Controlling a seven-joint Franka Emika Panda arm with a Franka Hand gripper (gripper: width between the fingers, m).
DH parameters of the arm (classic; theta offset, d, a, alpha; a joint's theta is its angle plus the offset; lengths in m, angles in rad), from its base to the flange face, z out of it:
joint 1: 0 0.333 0 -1.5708
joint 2: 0 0 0 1.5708
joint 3: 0 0.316 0.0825 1.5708
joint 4: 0 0 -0.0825 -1.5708
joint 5: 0 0.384 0 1.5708
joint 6: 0 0 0.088 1.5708
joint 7: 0 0.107 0 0
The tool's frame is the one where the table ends.
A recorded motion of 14 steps. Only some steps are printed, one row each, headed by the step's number.
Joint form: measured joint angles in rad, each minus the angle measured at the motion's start. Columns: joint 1, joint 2, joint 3, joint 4, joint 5, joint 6, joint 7.
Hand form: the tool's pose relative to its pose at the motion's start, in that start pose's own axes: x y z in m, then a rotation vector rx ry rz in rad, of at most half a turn. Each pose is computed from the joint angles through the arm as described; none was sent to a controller.
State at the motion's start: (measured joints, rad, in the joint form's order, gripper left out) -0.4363 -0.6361 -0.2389 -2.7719 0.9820 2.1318 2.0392
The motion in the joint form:
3: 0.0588 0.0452 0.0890 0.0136 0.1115 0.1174 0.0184
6: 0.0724 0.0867 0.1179 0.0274 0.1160 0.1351 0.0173
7: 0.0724 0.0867 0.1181 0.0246 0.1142 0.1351 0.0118
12: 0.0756 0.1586 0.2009 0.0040 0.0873 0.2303 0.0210
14: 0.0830 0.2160 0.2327 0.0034 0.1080 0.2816 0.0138
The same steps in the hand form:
3: -0.0156 0.0148 0.0339 0.0328 -0.0138 0.0102
6: -0.0178 0.0152 0.0500 0.0403 0.0229 0.0029
7: -0.0165 0.0149 0.0506 0.0405 0.0264 -0.0020
12: -0.0006 0.0072 0.0838 0.1227 0.1252 -0.0145
14: 0.0073 -0.0006 0.1020 0.1520 0.1565 -0.0021

